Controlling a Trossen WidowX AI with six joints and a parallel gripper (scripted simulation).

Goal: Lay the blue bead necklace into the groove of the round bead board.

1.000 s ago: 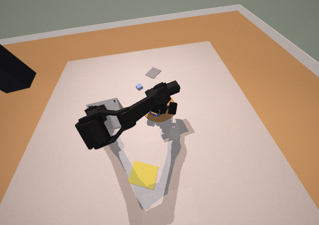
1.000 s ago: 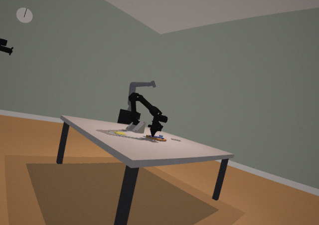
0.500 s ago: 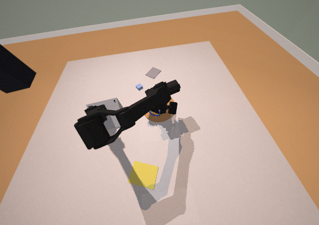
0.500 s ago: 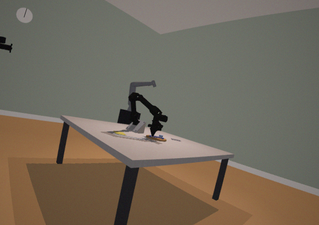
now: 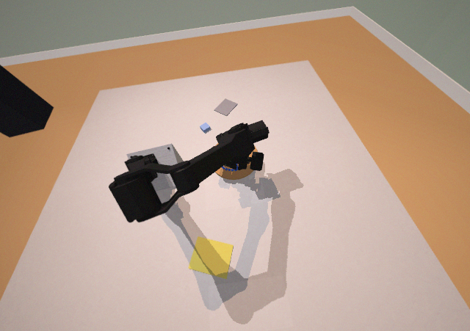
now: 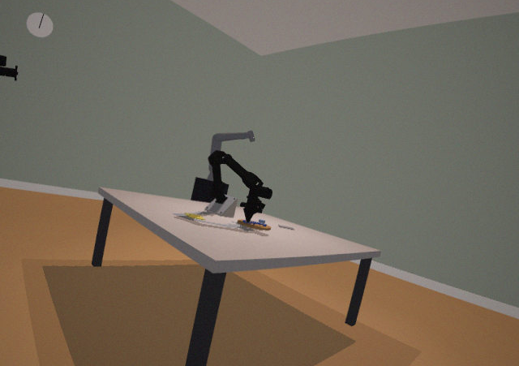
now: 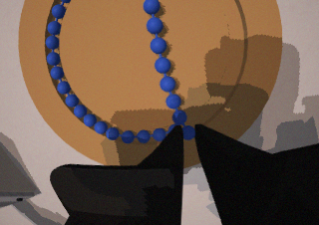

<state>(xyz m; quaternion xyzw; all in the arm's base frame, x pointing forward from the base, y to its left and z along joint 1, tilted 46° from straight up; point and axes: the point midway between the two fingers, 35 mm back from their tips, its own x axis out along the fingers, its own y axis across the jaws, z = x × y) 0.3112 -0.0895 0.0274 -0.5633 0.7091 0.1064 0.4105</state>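
Now: the round bead board 60 mm to the left of my gripper tip and 10 mm below it. Round my gripper tip: yellow square patch (260 mm to the right, 160 mm behind, 20 mm below); flat grey tile (370 mm to the left, 40 mm ahead, 20 mm below); light blue cube (260 mm to the left, 90 mm behind, 10 mm below).
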